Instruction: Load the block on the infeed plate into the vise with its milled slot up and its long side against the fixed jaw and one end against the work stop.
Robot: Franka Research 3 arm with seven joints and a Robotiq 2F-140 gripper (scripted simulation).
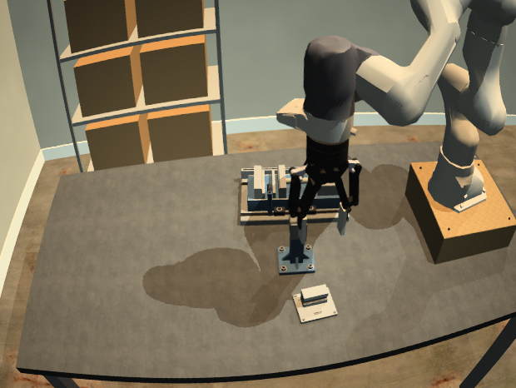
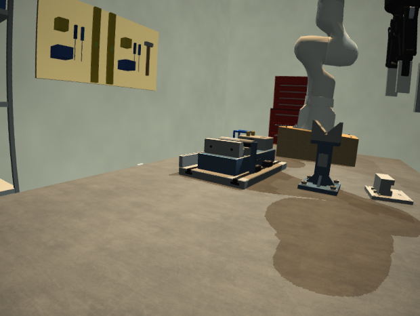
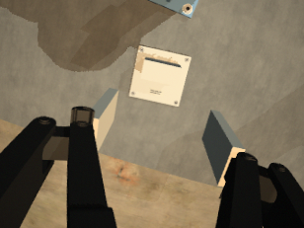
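The part lies 24 cm below my hand and 1 cm to the left of it. Also, from my hand: infeed plate: 26 cm below, 1 cm to the left; work stop rod: 34 cm to the right, 17 cm below, 4 cm ahead; cylinder rod: 36 cm to the right, 18 cm below, 6 cm behind.
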